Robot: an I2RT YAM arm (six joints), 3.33 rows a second.
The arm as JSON. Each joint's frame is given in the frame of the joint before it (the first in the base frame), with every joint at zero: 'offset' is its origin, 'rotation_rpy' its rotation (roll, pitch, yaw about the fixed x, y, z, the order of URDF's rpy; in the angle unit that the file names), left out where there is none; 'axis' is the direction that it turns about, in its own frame. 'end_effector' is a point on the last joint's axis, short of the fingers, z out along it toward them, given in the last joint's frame.
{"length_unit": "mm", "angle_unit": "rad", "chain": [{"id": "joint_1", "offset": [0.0, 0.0, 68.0], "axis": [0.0, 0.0, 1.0]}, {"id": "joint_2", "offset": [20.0, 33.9, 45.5], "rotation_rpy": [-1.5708, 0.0, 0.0], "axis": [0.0, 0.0, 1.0]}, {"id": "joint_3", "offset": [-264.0, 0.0, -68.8], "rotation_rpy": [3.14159, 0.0, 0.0], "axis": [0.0, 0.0, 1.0]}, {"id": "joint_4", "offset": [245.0, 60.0, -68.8], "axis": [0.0, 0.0, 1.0]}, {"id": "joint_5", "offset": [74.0, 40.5, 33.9], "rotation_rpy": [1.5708, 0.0, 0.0], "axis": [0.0, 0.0, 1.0]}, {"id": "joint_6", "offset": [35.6, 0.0, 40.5], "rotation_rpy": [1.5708, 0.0, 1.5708], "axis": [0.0, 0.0, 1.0]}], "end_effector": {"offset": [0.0, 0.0, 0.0], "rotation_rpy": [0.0, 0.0, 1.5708]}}
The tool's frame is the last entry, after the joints.
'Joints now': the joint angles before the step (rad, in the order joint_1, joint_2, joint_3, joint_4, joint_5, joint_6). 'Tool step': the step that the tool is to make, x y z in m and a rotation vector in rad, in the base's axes. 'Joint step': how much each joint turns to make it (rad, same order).
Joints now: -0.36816, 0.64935, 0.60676, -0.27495, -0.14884, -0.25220
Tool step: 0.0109, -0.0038, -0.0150, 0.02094, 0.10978, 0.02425
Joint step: -0.00113, 0.07805, 0.00043, -0.03675, -0.01628, -0.02827
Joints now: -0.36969, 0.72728, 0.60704, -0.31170, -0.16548, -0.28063
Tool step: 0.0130, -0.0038, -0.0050, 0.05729, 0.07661, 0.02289
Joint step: 0.00018, 0.09169, 0.03708, -0.03525, -0.03198, 0.01266
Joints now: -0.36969, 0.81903, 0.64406, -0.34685, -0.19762, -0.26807
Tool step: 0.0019, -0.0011, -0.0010, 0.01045, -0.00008, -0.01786
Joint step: 0.00020, 0.01011, -0.00080, 0.01061, 0.01078, 0.01780
